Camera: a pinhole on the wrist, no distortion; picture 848 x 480 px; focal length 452.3 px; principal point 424.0 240.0 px. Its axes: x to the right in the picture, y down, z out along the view. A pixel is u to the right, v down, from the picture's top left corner.
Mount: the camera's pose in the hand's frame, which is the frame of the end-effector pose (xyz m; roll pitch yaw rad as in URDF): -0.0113 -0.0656 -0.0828 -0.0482 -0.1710 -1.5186
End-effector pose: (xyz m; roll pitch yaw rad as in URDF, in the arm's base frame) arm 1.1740 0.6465 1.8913 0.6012 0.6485 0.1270
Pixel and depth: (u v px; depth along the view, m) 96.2 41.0 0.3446
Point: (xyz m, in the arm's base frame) 1.2257 0.7206 2.2394
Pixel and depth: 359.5 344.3 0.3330
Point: 1.3758 0.5741 2.0176
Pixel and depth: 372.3 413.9 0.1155
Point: 1.2109 0.6105 1.8726
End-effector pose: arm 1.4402 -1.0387 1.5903 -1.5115 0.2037 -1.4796
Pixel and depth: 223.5 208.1 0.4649
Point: 1.7854 -0.9317 1.4065
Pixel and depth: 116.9 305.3 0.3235
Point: 1.6470 -1.0160 1.3906
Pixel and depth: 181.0 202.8 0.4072
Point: 1.7265 -0.9323 1.4013
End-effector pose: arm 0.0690 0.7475 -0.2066 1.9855 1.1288 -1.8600
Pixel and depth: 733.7 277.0 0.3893
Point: -0.0418 1.1131 -0.4122
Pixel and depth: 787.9 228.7 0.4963
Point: -0.0673 1.2834 -0.4494
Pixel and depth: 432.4 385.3 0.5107
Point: -0.2846 0.9153 -0.4263
